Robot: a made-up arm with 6 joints. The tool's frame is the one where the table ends. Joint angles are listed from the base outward.
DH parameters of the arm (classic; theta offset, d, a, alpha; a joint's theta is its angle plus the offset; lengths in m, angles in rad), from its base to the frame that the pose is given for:
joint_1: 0 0.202 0 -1.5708
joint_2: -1.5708 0 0.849 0
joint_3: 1.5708 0.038 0 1.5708
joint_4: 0 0.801 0 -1.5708
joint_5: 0 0 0 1.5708
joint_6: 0 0.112 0 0
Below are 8 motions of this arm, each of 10 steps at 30 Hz.
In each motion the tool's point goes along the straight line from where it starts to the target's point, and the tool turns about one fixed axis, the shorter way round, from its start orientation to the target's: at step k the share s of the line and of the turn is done. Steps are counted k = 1, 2, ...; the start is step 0. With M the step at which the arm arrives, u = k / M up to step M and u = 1 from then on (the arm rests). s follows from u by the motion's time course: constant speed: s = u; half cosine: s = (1 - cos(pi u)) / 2; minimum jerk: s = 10 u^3 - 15 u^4 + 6 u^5.
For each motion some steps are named. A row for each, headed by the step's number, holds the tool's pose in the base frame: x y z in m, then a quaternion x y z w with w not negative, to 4 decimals.
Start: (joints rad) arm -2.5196 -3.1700 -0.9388 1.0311 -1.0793 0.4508
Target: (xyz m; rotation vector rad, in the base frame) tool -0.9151 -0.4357 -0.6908 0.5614 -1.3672 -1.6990
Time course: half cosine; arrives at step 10
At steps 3, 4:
3: -0.6979 -0.4093 -1.0074 0.4409 -0.4751 -0.6633 0.3740
4: -0.7361 -0.4139 -0.9518 0.4044 -0.4900 -0.6691 0.3855

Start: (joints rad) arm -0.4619 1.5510 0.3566 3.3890 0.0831 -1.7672
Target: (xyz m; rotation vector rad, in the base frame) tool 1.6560 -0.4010 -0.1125 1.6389 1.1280 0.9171
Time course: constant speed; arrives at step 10
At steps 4, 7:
4: 1.5921 -0.5993 -0.0896 0.6787 0.4202 0.3460 0.4930
7: 1.6241 -0.5001 -0.1010 0.6722 0.4392 0.3593 0.4756

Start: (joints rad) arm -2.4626 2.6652 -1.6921 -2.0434 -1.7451 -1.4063
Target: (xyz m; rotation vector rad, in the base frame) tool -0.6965 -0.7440 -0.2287 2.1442 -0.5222 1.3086
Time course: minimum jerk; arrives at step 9
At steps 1, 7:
1: -0.7417 -0.7736 -0.1550 0.8192 -0.2499 0.3893 0.3389
7: -0.7000 -0.7463 -0.2230 0.8032 -0.1995 0.4816 0.2884

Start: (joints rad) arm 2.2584 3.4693 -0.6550 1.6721 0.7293 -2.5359
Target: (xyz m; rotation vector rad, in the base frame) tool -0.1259 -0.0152 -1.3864 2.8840 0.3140 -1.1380
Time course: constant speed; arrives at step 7
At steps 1, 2, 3, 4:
1: -0.1022 -0.0512 -1.4297 0.9181 0.0564 -0.3857 0.0711
2: -0.1062 -0.0452 -1.4225 0.9197 0.0638 -0.3824 0.0614
3: -0.1101 -0.0392 -1.4153 0.9212 0.0712 -0.3791 0.0517
4: -0.1141 -0.0332 -1.4081 0.9224 0.0786 -0.3757 0.0419

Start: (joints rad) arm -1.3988 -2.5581 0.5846 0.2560 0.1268 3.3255
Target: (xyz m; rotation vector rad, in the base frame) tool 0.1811 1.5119 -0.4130 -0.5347 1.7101 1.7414
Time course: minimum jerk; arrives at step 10
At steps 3, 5, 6, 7, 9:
3: -0.1241 1.3346 -0.7799 -0.4350 0.6462 0.5530 0.2956
5: -0.0013 1.4060 -0.6322 -0.3442 0.6527 0.6014 0.3063
6: 0.0653 1.4446 -0.5522 -0.2934 0.6532 0.6250 0.3107
7: 0.1216 1.4773 -0.4845 -0.2498 0.6521 0.6434 0.3136
9: 0.1780 1.5101 -0.4168 -0.2055 0.6495 0.6604 0.3159

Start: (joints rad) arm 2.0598 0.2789 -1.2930 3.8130 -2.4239 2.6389
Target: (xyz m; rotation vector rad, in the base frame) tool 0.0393 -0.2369 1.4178 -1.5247 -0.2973 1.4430
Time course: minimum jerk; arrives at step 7
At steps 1, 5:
1: 0.0866 -0.3408 1.4452 -0.6783 -0.1373 0.4734 0.5449
5: 0.0463 -0.2523 1.4219 -0.6358 -0.1247 0.5766 0.4978

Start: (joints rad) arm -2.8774 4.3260 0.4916 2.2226 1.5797 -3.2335
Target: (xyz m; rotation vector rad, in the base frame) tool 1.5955 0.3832 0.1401 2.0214 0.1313 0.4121
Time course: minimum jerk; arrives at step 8
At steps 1, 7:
1: 1.5676 0.2938 -0.0976 0.8850 0.1324 0.0825 0.4387
7: 1.5950 0.3817 0.1362 0.8410 0.0559 0.1699 0.5106

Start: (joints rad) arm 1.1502 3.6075 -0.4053 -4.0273 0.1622 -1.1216
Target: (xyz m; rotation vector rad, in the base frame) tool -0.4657 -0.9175 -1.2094 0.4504 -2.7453 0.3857
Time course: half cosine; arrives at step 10
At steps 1, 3, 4, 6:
1: -0.2271 -0.3804 -1.4608 0.0098 -0.9978 -0.0408 0.0512
3: -0.2715 -0.4804 -1.4140 0.0378 -0.9966 -0.0078 0.0731
4: -0.3056 -0.5571 -1.3780 0.0592 -0.9941 0.0175 0.0897
6: -0.3812 -0.7273 -1.2984 0.1063 -0.9836 0.0735 0.1261

